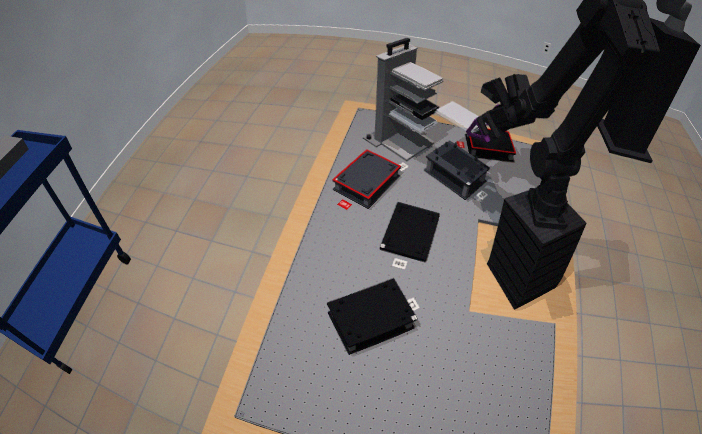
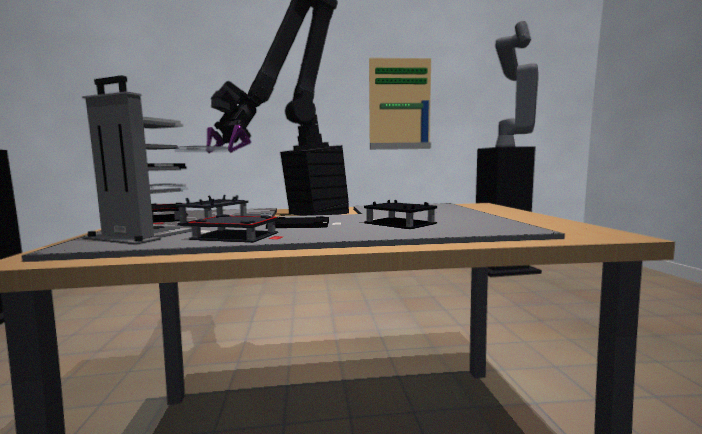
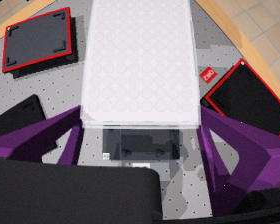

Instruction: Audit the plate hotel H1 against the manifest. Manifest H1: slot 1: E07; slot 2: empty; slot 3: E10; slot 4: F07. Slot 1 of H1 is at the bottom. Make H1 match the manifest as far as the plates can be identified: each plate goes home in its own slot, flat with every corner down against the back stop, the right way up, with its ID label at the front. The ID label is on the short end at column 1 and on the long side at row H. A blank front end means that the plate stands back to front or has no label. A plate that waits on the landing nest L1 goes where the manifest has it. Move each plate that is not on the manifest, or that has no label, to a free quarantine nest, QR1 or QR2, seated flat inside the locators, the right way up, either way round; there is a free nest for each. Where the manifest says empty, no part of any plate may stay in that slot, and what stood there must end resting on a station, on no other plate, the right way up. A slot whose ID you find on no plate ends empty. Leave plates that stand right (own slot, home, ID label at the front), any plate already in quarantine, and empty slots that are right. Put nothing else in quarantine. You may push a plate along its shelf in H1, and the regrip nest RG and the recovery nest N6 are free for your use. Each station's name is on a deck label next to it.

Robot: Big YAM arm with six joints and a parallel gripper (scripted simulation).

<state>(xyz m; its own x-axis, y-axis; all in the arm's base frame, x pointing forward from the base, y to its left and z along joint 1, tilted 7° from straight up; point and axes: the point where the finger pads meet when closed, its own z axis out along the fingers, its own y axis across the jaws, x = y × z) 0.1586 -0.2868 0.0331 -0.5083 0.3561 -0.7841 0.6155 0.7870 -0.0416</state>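
The regrip nest is 160 mm below my hand, 30 mm ahead of it and 20 mm to the right of it. From my hand the other things lie so: RG label (210 mm below, 50 mm behind, 40 mm to the left); then QR2 label (210 mm below, 180 mm to the right, 10 mm ahead); then dark plate (180 mm ahead, 140 mm to the right, 50 mm below).
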